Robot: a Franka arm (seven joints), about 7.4 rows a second.
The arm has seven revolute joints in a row. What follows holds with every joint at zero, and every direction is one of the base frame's.
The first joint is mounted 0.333 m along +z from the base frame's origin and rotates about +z.
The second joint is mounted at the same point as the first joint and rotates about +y.
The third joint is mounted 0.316 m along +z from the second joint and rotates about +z.
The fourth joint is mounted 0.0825 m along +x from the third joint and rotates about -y.
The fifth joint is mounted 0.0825 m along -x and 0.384 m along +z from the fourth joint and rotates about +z.
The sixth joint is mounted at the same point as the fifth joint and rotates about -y.
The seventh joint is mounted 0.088 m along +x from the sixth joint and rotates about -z.
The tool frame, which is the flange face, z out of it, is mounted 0.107 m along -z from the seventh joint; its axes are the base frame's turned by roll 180, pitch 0 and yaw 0 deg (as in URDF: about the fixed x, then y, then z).
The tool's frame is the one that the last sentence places.
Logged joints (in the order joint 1, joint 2, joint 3, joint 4, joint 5, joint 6, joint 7), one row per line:
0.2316, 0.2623, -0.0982, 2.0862, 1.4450, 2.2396, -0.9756
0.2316, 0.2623, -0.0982, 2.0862, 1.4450, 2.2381, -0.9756
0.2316, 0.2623, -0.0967, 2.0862, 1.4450, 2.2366, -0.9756
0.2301, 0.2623, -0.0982, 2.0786, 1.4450, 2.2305, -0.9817
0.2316, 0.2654, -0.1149, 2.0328, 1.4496, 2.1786, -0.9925
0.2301, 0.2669, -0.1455, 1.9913, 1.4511, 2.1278, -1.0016
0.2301, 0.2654, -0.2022, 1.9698, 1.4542, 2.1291, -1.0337
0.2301, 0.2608, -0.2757, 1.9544, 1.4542, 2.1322, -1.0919
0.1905, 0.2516, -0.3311, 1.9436, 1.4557, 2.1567, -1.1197
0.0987, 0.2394, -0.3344, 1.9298, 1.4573, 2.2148, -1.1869
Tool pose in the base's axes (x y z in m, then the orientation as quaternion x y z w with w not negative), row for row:
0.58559, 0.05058, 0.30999, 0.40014, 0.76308, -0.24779, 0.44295
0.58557, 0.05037, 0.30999, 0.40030, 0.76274, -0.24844, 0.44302
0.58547, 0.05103, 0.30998, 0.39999, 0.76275, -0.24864, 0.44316
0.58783, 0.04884, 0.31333, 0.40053, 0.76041, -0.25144, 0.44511
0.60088, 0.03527, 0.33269, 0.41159, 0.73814, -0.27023, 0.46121
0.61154, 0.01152, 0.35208, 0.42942, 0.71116, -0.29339, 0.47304
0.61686, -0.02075, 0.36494, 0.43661, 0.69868, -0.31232, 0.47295
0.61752, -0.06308, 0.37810, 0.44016, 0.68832, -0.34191, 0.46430
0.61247, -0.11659, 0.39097, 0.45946, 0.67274, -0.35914, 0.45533
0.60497, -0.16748, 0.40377, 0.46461, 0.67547, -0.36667, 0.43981
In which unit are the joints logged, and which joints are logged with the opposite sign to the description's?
The joints are logged in radians. Opposite sign: joint 4, joint 5.
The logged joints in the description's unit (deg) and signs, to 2 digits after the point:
13.27, 15.03, -5.63, -119.53, -82.79, 128.32, -55.90
13.27, 15.03, -5.63, -119.53, -82.79, 128.23, -55.90
13.27, 15.03, -5.54, -119.53, -82.79, 128.15, -55.90
13.18, 15.03, -5.63, -119.10, -82.79, 127.80, -56.25
13.27, 15.21, -6.58, -116.47, -83.06, 124.82, -56.87
13.18, 15.29, -8.34, -114.09, -83.14, 121.91, -57.39
13.18, 15.21, -11.59, -112.86, -83.32, 121.99, -59.23
13.18, 14.94, -15.80, -111.98, -83.32, 122.17, -62.56
10.91, 14.42, -18.97, -111.36, -83.41, 123.57, -64.15
5.66, 13.72, -19.16, -110.57, -83.50, 126.90, -68.00

